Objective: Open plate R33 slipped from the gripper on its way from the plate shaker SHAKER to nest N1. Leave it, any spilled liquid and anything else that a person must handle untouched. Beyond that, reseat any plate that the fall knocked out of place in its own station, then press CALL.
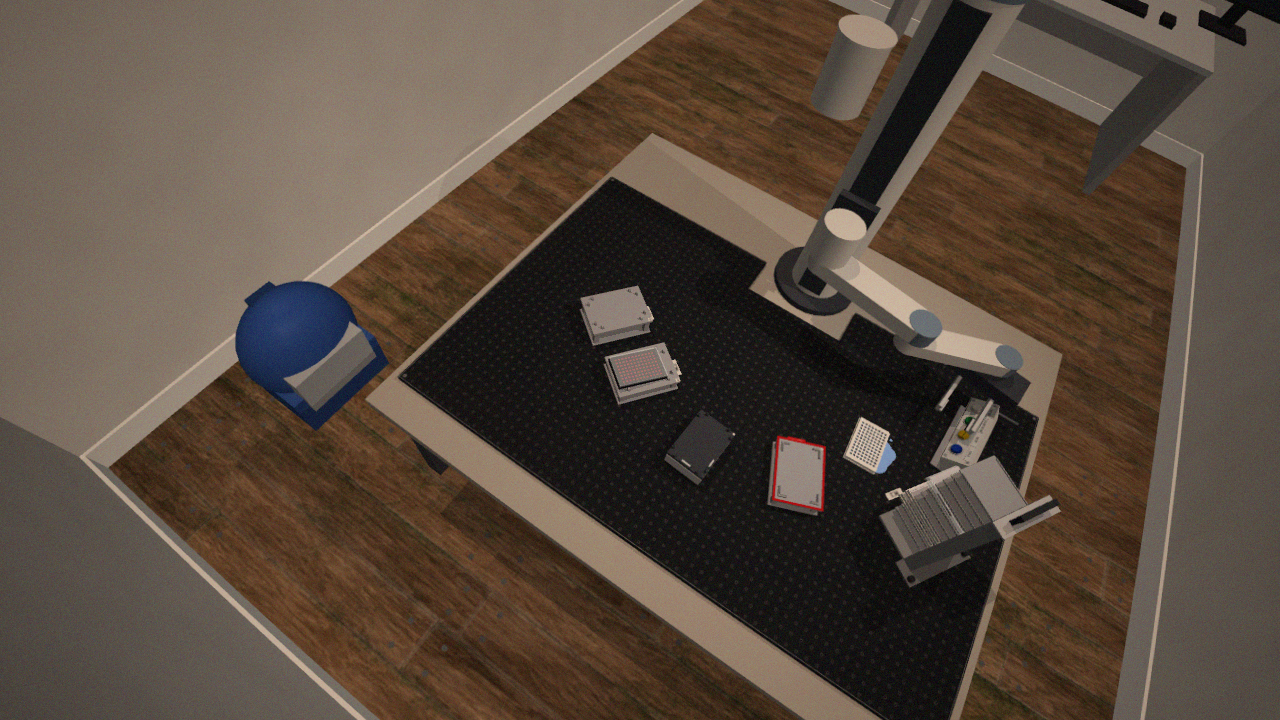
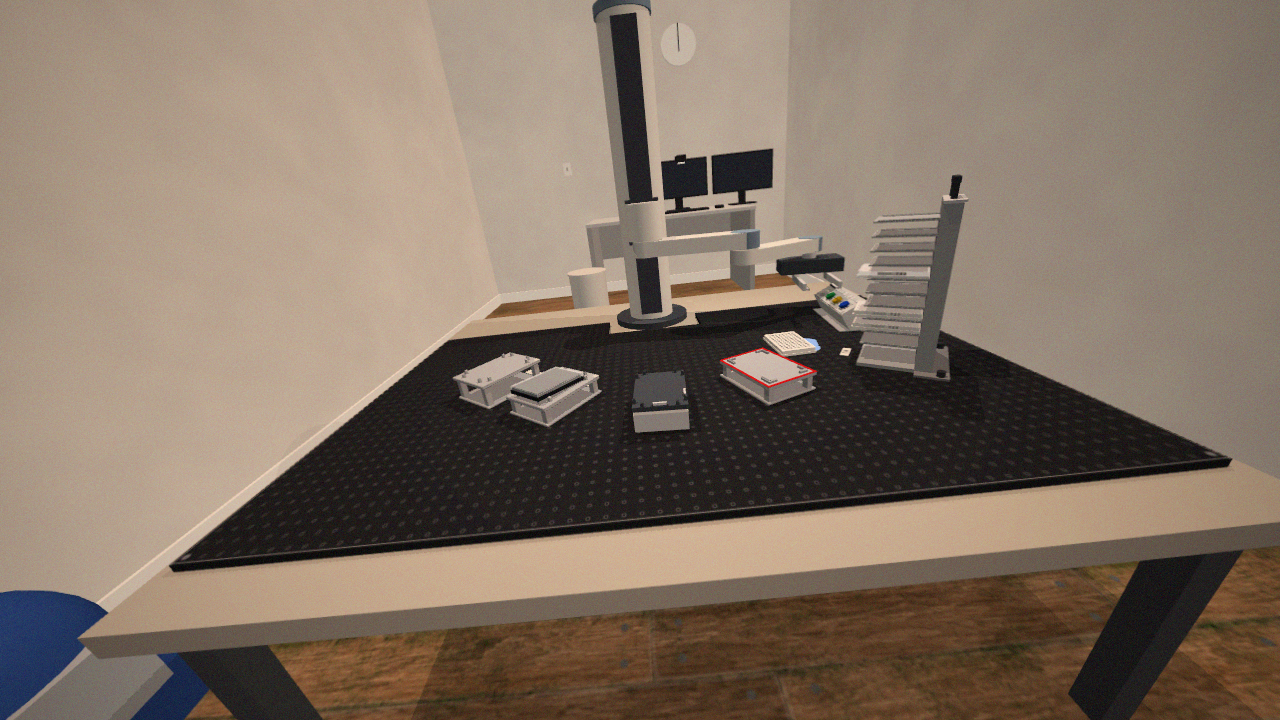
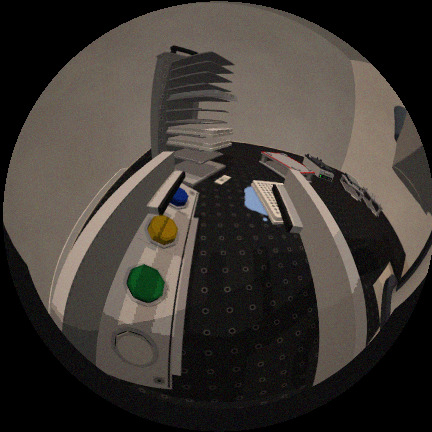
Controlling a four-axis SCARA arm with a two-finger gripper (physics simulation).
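My gripper is shut to a narrow setting, with a gap and nothing between its fingertips. It hangs over the button panel, which carries a blue button, a yellow button and a green button; the left finger partly covers the blue one. No button label is readable. The open plate lies on the mat beside blue liquid. In the rack, one plate sticks out past the shelves.
A red-rimmed nest and a dark-topped device stand near the plate. Farther left are a station bearing a plate and a bare-topped station. A small card lies beside the rack.
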